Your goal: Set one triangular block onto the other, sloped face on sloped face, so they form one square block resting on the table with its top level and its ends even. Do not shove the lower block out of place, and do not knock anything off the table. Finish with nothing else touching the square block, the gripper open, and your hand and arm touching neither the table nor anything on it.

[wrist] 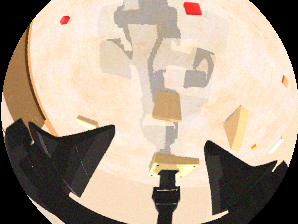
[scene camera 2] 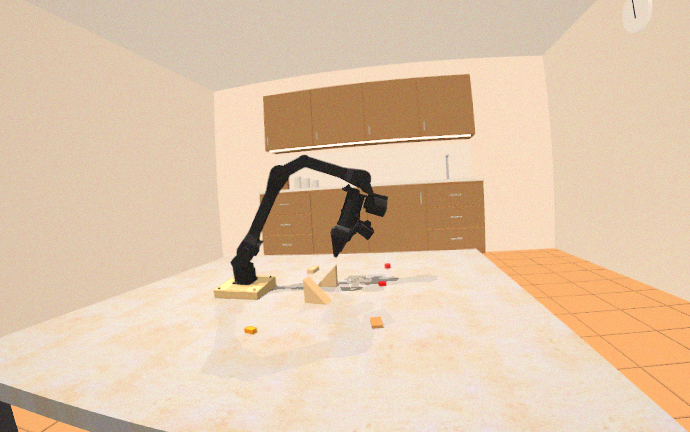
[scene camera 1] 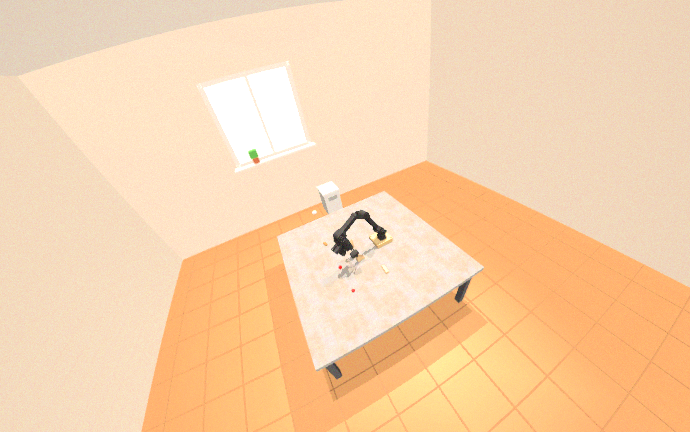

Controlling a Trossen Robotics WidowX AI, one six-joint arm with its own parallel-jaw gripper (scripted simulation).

My gripper point(scene camera 2: 337, 254) is open, with nothing in its grasp. I also see a tan triangular block point(wrist: 168, 105).
My gripper shows as well in the wrist view point(wrist: 161, 138).
